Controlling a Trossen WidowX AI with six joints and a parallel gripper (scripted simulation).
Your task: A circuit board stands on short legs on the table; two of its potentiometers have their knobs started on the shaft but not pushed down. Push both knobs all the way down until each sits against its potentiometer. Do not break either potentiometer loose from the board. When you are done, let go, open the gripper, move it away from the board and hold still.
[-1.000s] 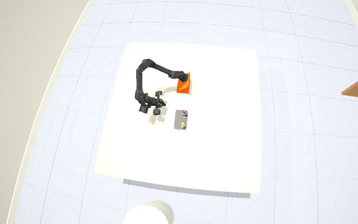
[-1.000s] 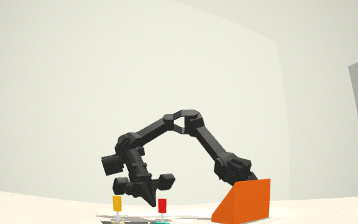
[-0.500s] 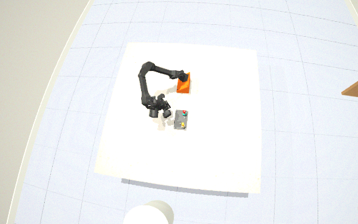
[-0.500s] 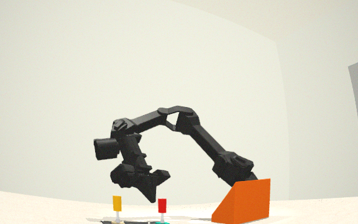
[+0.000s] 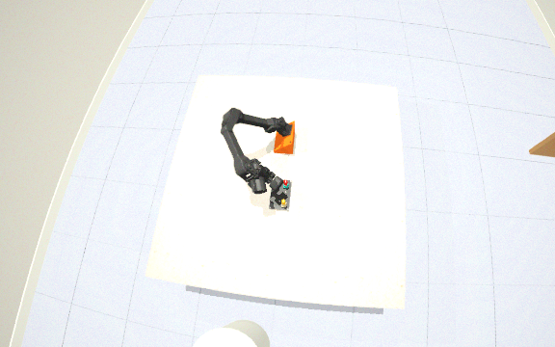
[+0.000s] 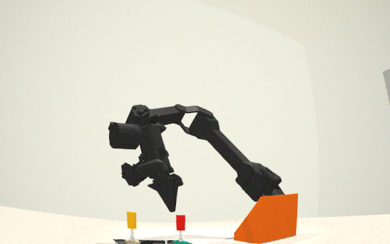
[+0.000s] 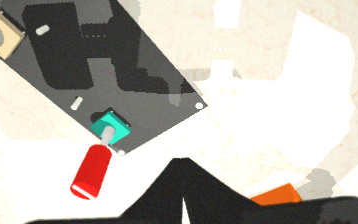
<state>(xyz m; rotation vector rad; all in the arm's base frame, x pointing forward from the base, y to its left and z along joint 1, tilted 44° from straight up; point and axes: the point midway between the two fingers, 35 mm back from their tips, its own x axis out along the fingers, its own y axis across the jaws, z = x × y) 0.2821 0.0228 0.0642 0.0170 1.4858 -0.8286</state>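
Now: gripper tip 70 mm to the right of the red knob and 20 mm above it. The rest, counted from my gripper tip: yellow knob 110 mm ahead, 80 mm to the left, 10 mm below.
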